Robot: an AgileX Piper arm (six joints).
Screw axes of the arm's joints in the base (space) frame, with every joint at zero. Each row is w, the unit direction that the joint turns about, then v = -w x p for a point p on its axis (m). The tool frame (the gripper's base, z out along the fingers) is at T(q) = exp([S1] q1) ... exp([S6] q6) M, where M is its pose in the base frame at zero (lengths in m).
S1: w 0 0 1 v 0 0 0
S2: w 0 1 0 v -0.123 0 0
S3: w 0 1 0 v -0.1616 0 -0.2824
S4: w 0.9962 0 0.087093 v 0 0.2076 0
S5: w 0 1 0 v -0.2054 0 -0.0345
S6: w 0.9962 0 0.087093 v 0 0.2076 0
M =
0.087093 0 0.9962 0.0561
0 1 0 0
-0.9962 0 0.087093 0.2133
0 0 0 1
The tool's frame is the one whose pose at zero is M.
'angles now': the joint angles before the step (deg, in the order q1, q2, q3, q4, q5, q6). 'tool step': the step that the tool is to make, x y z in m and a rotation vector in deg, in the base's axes. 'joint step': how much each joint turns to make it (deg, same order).
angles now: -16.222, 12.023, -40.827, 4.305, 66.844, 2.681
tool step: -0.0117, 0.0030, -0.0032, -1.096, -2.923, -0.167
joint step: -0.021, -3.769, 0.644, -0.269, 0.013, -0.018
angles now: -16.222, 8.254, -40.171, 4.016, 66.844, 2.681
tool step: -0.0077, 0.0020, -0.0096, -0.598, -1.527, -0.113
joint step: -0.023, -3.550, 1.917, -0.163, 0.001, -0.021
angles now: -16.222, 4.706, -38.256, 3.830, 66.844, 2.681
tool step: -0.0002, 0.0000, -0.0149, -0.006, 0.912, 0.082
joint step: -0.017, -2.219, 3.104, -0.042, 0.005, -0.260
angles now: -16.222, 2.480, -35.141, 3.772, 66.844, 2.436
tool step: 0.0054, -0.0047, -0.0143, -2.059, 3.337, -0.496
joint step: -0.010, -0.118, 3.121, -2.059, -0.309, -1.459
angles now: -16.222, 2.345, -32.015, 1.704, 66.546, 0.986
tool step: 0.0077, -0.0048, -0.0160, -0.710, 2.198, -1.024
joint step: -0.017, -0.009, 3.862, -1.688, -1.943, 0.129
